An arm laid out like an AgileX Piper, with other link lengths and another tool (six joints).
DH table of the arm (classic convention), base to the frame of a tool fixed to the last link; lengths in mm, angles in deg. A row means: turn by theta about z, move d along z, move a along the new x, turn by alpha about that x. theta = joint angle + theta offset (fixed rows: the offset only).
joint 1: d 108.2; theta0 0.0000; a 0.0; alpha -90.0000
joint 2: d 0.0; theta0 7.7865; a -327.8; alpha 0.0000
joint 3: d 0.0; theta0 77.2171; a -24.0; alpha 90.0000
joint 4: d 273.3; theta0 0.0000; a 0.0; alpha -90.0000
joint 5: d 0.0; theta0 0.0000; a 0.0; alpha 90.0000
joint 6: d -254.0; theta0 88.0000; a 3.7; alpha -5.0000
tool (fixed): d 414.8; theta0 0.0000; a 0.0; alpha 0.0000
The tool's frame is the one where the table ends.
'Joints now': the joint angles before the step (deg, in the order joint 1, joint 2, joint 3, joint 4, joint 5, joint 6). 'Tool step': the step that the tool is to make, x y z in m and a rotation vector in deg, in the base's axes. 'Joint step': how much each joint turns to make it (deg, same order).
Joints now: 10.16 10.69 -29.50 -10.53 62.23 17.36
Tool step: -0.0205 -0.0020 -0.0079 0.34 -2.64 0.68
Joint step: -0.03 -6.75 1.24 0.79 2.68 -1.32
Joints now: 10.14 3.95 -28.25 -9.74 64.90 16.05
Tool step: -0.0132 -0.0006 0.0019 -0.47 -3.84 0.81
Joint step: -0.36 -4.55 0.05 0.44 0.52 -1.87
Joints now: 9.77 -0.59 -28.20 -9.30 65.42 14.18
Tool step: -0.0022 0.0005 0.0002 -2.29 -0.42 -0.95
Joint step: -2.76 -0.49 0.01 0.38 -0.05 -3.11
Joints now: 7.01 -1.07 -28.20 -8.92 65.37 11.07
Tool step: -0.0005 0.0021 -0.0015 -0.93 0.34 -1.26
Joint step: -3.20 -0.01 0.18 1.33 -0.05 -2.34
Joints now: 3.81 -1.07 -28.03 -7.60 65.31 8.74
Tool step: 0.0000 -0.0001 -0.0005 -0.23 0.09 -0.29
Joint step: -0.45 -0.01 0.07 0.02 0.01 -0.29
